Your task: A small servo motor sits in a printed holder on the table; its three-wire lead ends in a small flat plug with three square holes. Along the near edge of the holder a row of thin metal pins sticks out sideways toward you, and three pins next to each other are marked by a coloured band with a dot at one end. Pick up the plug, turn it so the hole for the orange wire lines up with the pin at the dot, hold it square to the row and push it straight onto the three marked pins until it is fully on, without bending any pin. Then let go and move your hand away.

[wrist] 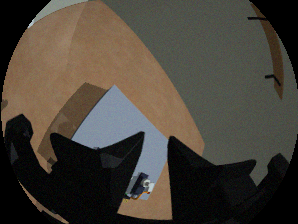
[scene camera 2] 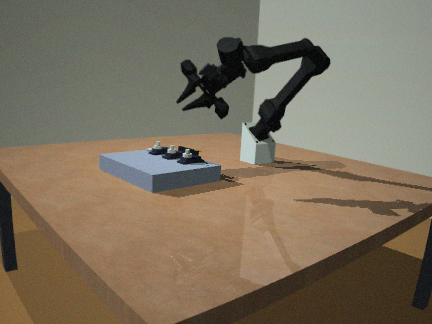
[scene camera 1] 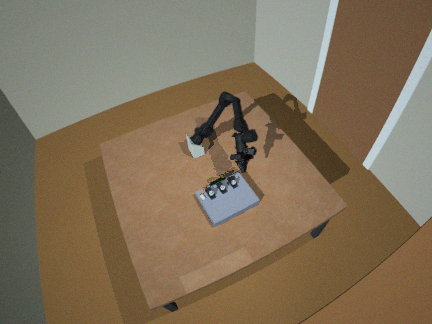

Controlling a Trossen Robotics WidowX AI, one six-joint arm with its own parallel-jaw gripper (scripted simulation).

I see my gripper (scene camera 2: 179, 106) and a pale blue printed holder (scene camera 2: 152, 173).
My gripper also shows in the wrist view (wrist: 156, 138). The pale blue printed holder shows as well in the wrist view (wrist: 113, 118) and in scene camera 1 (scene camera 1: 235, 201).
